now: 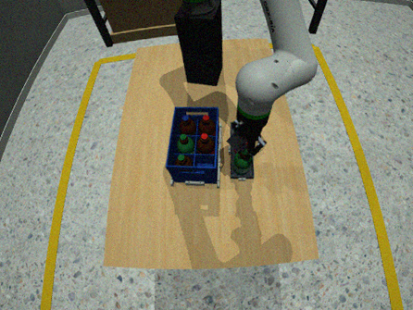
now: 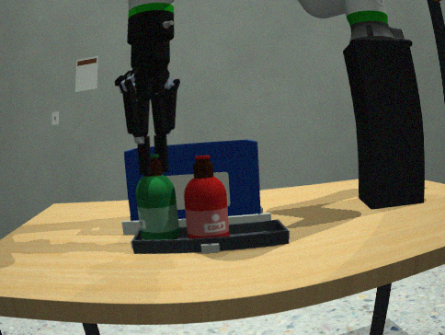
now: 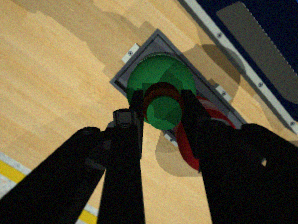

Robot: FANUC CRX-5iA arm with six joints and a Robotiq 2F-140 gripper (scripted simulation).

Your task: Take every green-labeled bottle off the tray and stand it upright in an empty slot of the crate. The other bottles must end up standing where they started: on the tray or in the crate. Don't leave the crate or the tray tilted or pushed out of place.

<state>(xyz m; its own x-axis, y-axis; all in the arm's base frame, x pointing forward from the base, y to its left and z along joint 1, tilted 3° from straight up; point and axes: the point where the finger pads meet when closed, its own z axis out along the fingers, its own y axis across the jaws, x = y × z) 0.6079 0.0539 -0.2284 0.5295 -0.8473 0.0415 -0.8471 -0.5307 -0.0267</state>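
My hand is 80 mm past the red cola bottle, 20 mm to the right of it and 80 mm above it. Round my hand: blue crate 110 mm behind, 180 mm to the right, 90 mm below; tray 90 mm behind, 20 mm to the left, 160 mm below.
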